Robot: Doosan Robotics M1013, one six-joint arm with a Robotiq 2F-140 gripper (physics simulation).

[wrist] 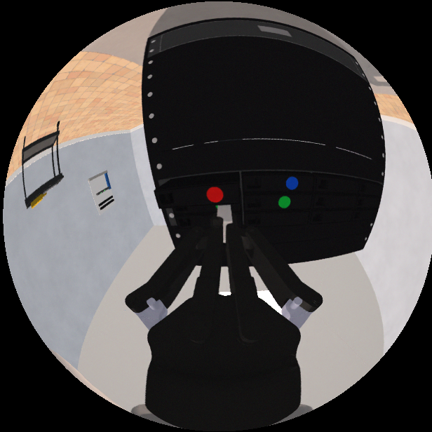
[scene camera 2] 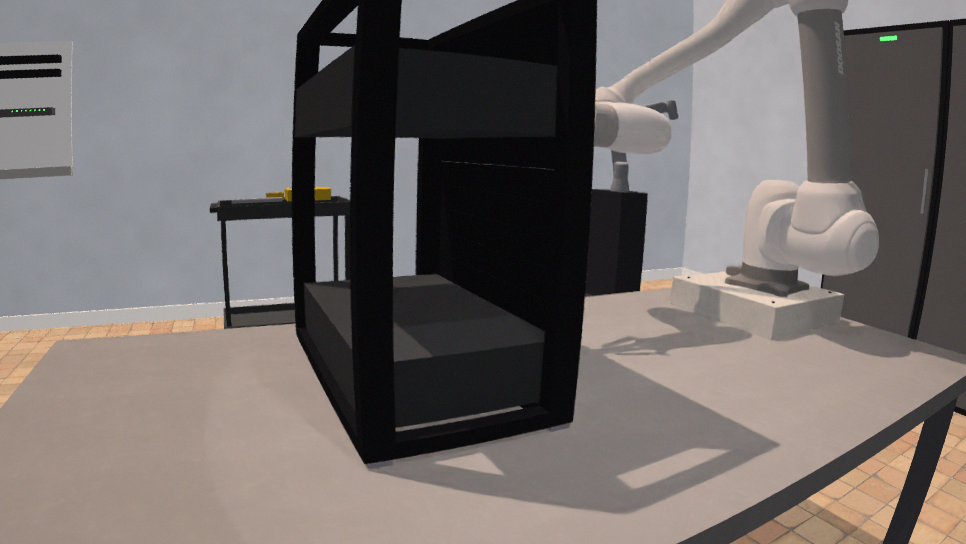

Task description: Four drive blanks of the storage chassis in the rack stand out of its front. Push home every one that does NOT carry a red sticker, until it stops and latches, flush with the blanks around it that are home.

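Pixels of known places: arm's base, link origin: [scene camera 2: 767, 286].
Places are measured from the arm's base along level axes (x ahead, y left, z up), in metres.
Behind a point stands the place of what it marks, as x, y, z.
Note:
The dark rack [scene camera 2: 375, 270] {1.119, 0.099, 0.162} [wrist: 150, 105] holds the storage chassis, whose front shows in the wrist view. The red-stickered blank [wrist: 187, 197] stands out at the chassis's left side, overlapping the rack's post. Just below it, a green sticker [wrist: 216, 206] is mostly hidden by the fingertips. Right of the divider are a blue sticker [wrist: 292, 183] and, below it, another green sticker [wrist: 284, 202]; how far their blanks stand out is too dark to tell. My gripper [wrist: 223, 205] is shut and empty, its tips just below the red sticker; contact cannot be told. The rack hides it in scene camera 2.
The rack stands on the grey table [scene camera 2: 168, 418] {1.349, -0.136, -0.074}, with a dark box-shaped unit [scene camera 2: 425, 391] {1.044, 0.074, 0.000} low inside it and another [scene camera 2: 473, 94] {0.996, 0.086, 0.353} higher up. The arm's base block [scene camera 2: 804, 314] {0.074, 0.146, -0.030} is at the table's far right. A cart [scene camera 2: 283, 213] with yellow items stands behind.

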